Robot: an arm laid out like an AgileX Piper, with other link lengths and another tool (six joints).
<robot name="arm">
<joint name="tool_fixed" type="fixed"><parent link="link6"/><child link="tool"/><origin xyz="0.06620 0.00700 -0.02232" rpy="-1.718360 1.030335 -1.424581"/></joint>
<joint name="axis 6" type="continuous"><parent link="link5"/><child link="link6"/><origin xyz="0.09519 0.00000 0.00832"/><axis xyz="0.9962 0 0.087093"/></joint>
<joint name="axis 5" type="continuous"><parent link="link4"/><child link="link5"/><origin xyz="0.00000 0.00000 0.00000"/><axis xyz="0 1 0"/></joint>
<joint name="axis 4" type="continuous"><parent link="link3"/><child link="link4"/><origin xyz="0.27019 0.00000 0.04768"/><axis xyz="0.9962 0 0.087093"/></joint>
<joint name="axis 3" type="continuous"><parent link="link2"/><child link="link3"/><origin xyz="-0.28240 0.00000 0.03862"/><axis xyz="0 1 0"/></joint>
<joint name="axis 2" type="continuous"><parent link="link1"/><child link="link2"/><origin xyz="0.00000 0.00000 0.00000"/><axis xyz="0 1 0"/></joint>
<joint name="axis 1" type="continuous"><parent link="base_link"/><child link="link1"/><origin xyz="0.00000 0.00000 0.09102"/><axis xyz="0 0 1"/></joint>
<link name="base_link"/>
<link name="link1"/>
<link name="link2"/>
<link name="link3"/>
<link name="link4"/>
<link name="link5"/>
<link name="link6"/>
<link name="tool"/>
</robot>
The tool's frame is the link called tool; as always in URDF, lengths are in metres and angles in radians. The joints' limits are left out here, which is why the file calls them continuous.
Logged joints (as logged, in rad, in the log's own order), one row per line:
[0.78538, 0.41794, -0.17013, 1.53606, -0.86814, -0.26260]
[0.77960, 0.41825, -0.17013, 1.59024, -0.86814, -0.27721]
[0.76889, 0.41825, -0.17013, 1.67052, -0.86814, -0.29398]
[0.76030, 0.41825, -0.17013, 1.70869, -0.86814, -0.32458]
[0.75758, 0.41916, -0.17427, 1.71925, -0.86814, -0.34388]
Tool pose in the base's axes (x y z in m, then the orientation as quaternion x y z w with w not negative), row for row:
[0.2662, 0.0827, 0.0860, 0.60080, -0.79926, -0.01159, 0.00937]
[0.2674, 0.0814, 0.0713, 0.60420, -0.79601, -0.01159, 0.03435]
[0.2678, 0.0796, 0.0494, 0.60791, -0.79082, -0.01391, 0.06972]
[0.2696, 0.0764, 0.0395, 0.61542, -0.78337, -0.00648, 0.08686]
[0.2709, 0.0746, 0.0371, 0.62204, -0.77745, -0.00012, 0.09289]
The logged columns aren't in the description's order. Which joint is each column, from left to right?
Columns, left to right: axis 5, axis 1, axis 6, axis 2, axis 3, axis 4.
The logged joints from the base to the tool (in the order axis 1, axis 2, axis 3, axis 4, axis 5, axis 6), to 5 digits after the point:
[0.41794, 1.53606, -0.86814, -0.26260, 0.78538, -0.17013]
[0.41825, 1.59024, -0.86814, -0.27721, 0.77960, -0.17013]
[0.41825, 1.67052, -0.86814, -0.29398, 0.76889, -0.17013]
[0.41825, 1.70869, -0.86814, -0.32458, 0.76030, -0.17013]
[0.41916, 1.71925, -0.86814, -0.34388, 0.75758, -0.17427]

